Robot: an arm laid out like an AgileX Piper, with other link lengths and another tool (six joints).
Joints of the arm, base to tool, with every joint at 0 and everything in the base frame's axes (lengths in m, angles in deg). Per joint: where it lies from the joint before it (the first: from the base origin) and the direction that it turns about. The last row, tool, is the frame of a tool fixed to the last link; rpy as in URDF.
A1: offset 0 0 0.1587 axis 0 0 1
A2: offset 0 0 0 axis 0 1 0
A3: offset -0.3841 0 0.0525 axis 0 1 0
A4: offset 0.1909 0 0.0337 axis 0.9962 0 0.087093
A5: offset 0 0 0 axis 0 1 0
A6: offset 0.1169 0 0.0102 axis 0.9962 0 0.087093
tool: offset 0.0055 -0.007 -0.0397 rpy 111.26 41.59 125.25
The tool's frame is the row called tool.
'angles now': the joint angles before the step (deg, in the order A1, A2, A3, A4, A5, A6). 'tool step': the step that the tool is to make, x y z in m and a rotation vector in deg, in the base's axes. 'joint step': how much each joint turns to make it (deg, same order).
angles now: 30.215 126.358 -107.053 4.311 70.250 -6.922
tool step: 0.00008 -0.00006 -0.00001 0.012 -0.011 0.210
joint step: 0.000 0.000 0.002 0.027 -0.001 -0.218
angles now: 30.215 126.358 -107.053 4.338 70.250 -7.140
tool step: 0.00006 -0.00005 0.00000 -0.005 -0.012 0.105
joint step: 0.000 0.001 -0.003 0.000 0.002 -0.106
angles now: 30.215 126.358 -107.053 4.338 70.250 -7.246
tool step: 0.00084 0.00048 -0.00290 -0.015 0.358 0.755
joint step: 0.000 0.377 0.001 0.251 -0.001 -0.824
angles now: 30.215 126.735 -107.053 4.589 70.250 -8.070
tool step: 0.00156 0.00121 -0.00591 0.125 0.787 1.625
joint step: -0.001 0.765 0.000 0.677 -0.001 -1.814
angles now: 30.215 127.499 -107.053 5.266 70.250 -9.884
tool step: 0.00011 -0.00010 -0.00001 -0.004 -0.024 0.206
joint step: 0.000 -0.001 0.002 0.000 -0.002 -0.208
